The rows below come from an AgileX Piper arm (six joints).
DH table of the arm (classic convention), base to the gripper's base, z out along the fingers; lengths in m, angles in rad. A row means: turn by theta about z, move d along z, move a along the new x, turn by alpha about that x. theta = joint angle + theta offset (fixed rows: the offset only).
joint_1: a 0; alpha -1.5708; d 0.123; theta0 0
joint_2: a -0.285; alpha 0; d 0; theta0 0.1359
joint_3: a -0.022; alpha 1.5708; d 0; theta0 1.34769
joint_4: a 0; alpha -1.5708; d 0.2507; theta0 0
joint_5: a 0; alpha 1.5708; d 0; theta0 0
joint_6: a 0; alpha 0; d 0.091; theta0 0
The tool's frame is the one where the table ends.
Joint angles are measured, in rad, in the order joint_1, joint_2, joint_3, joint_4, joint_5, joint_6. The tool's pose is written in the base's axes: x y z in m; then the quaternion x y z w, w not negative. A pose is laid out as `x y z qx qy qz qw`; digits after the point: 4 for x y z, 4 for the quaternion.
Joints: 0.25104 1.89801 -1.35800 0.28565 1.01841 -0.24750
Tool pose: 0.3557 0.1138 0.2004 -0.1774 0.9750 0.1248 0.0490
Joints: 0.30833 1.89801 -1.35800 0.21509 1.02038 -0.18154
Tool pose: 0.3495 0.1287 0.1991 -0.1907 0.9759 0.0970 0.0424
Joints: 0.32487 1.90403 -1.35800 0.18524 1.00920 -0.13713
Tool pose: 0.3492 0.1326 0.1966 -0.1837 0.9783 0.0851 0.0434
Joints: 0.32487 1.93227 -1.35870 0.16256 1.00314 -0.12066
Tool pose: 0.3521 0.1317 0.1859 -0.1802 0.9803 0.0739 0.0331
